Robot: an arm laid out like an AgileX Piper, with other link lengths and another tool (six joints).
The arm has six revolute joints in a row. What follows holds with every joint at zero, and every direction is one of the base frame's.
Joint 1 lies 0.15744 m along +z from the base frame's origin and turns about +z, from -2.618 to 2.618 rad.
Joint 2 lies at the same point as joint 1 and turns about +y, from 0 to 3.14 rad.
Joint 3 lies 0.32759 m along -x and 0.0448 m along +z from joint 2 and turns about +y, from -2.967 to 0 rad.
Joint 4 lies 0.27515 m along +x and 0.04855 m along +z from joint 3 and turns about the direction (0.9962, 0, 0.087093), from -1.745 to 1.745 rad.
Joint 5 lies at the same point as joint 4 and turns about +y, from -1.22 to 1.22 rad.
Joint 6 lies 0.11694 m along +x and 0.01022 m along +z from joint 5 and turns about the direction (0.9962, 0, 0.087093), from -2.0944 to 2.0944 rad.
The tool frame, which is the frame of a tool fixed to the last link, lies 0.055 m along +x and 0.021 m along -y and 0.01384 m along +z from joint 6; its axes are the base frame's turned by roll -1.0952, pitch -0.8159 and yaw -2.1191 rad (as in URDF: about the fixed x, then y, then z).
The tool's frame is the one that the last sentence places.
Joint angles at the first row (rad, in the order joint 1, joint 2, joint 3, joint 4, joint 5, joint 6):
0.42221, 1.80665, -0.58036, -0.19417, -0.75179, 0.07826
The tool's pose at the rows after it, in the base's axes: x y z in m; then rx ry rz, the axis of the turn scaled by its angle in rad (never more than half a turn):
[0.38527, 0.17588, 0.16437, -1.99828, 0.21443, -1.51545]
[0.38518, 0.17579, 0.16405, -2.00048, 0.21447, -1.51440]
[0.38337, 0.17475, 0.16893, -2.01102, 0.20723, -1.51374]
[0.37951, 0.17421, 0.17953, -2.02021, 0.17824, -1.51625]
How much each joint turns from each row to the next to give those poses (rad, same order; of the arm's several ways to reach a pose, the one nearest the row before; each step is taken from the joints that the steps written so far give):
0.00000, 0.00002, 0.00000, 0.00000, 0.00371, -0.00001
0.00001, -0.00002, 0.00001, 0.00001, 0.00198, 0.00000
-0.00002, -0.02378, -0.00001, -0.00466, 0.03193, 0.00001
0.00003, -0.04450, 0.00001, -0.02052, 0.04992, -0.00002

